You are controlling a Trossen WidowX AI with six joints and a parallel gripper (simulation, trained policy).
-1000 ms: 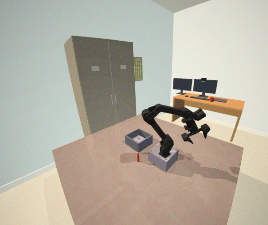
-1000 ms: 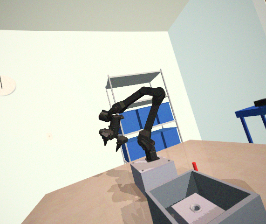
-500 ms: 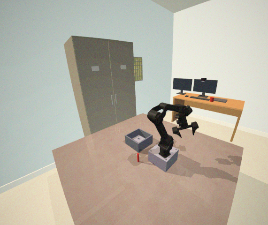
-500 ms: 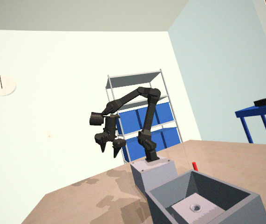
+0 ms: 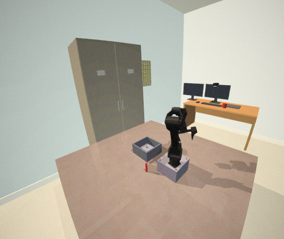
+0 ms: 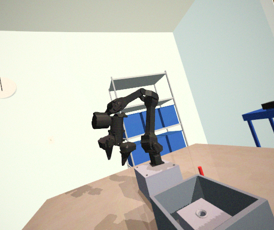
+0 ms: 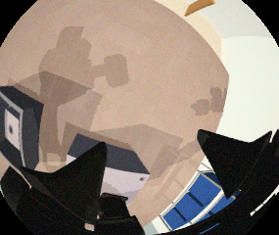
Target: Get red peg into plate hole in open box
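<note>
My gripper tip is 80 mm short of the red peg, 330 mm to the right of it and 140 mm above it. Also, from my gripper tip: grey box: 270 mm ahead, 190 mm to the left, 150 mm below; pale plate: 270 mm ahead, 190 mm to the left, 140 mm below.
</note>
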